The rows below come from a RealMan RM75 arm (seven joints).
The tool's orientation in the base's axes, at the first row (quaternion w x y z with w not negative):
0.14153, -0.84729, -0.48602, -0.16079
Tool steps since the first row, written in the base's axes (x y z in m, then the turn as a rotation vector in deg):
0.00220, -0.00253, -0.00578, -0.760, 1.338, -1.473
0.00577, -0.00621, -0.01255, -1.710, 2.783, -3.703
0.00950, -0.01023, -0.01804, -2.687, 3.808, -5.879
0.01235, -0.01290, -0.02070, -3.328, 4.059, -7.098
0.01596, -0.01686, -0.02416, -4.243, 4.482, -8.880
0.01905, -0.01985, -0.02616, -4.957, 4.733, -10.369
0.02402, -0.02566, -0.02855, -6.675, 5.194, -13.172
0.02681, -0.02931, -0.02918, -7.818, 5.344, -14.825
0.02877, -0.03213, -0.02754, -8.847, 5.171, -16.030
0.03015, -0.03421, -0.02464, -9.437, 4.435, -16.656
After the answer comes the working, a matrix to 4 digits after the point.
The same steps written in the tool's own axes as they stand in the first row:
-0.00329, 0.00363, 0.00454, 0.075, -1.190, 1.765
-0.00723, 0.00909, 0.00972, -0.167, -2.534, 4.235
-0.01084, 0.01475, 0.01361, -0.726, -3.701, 6.485
-0.01265, 0.01875, 0.01536, -1.336, -4.278, 7.606
-0.01543, 0.02411, 0.01742, -2.173, -5.131, 9.268
-0.01711, 0.02842, 0.01847, -2.928, -5.749, 10.624
-0.02024, 0.03577, 0.01901, -4.536, -7.233, 13.120
-0.02201, 0.04003, 0.01851, -5.641, -8.161, 14.527
-0.02260, 0.04297, 0.01617, -6.759, -8.871, 15.414
-0.02237, 0.04494, 0.01289, -7.870, -8.972, 15.611

The tool's axes in the first row as the columns of a matrix, in the base's axes (rounded; the answer above uses it unrounded):
0.4759, 0.8691, 0.1349
0.7781, -0.4875, 0.3961
0.4100, -0.0835, -0.9082

